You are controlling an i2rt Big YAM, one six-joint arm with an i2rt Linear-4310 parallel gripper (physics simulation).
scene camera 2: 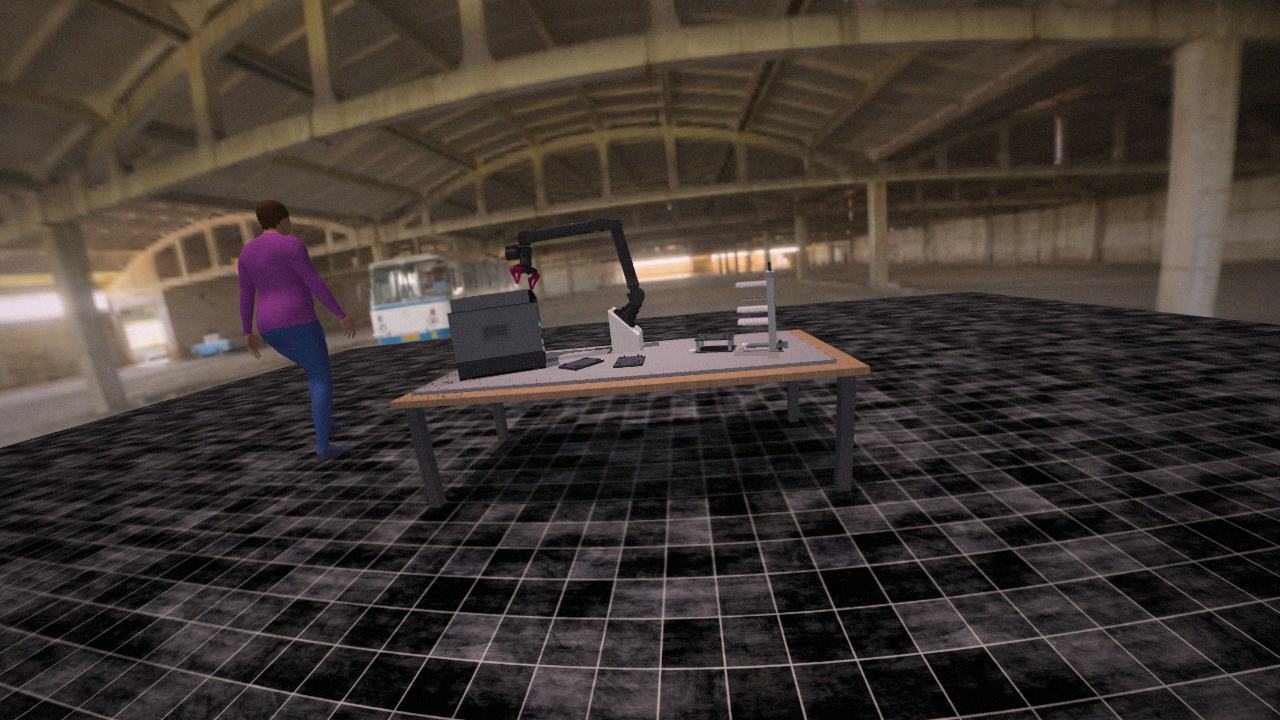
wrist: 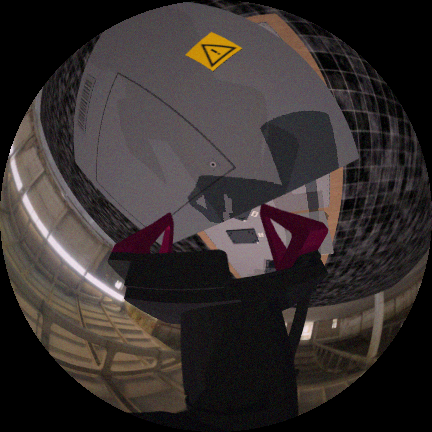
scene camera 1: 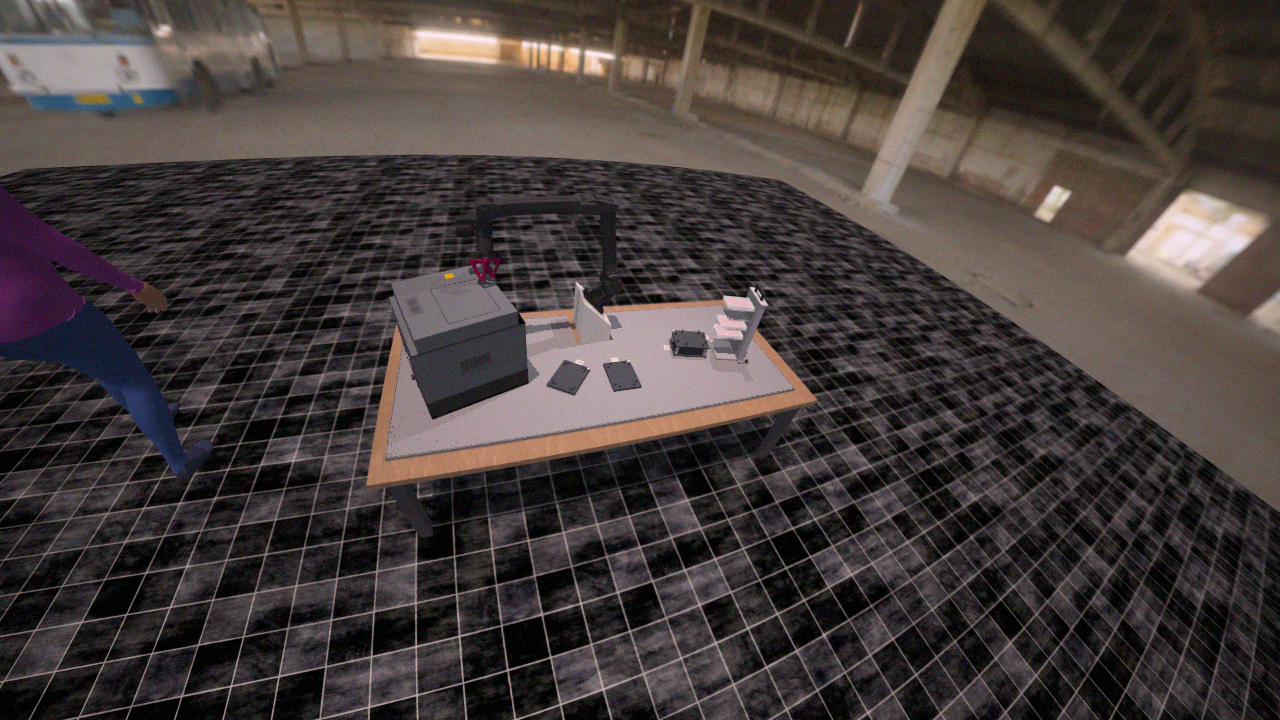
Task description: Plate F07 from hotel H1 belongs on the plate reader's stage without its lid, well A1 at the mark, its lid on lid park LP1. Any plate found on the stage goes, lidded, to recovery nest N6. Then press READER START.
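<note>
The gripper (scene camera 1: 487,279) is visible; the wrist view also shows the gripper (wrist: 216,212).
</note>
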